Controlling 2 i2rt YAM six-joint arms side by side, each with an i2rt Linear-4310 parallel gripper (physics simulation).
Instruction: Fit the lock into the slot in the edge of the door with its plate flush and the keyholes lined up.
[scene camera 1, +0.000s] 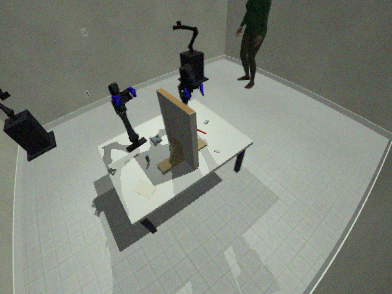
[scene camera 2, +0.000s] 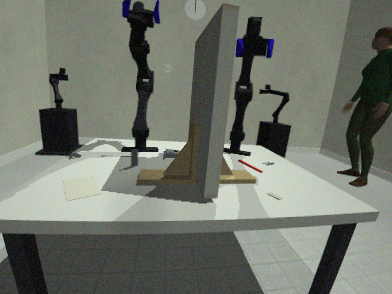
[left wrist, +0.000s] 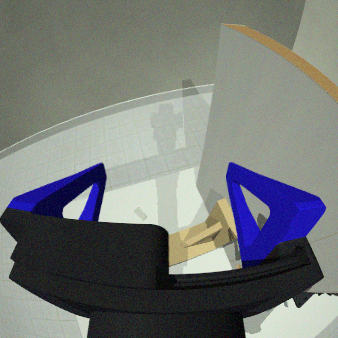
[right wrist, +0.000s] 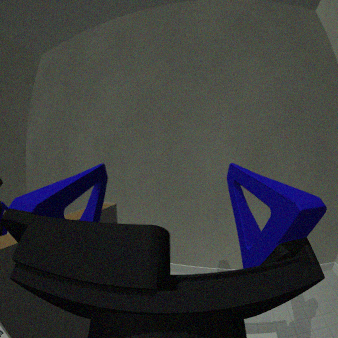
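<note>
The grey door stands upright in a wooden stand. The slot in its edge cannot be made out. A grey boxy part lies behind the door, left of it. A small dark upright piece stands nearer; I cannot tell which is the lock. My left gripper is open and empty, raised right of the door. My right gripper is open and empty, high left of the door.
On the table, a red rod and two small pieces lie right of the door. A pale square sheet lies at the front left. The tall door stands between the arms.
</note>
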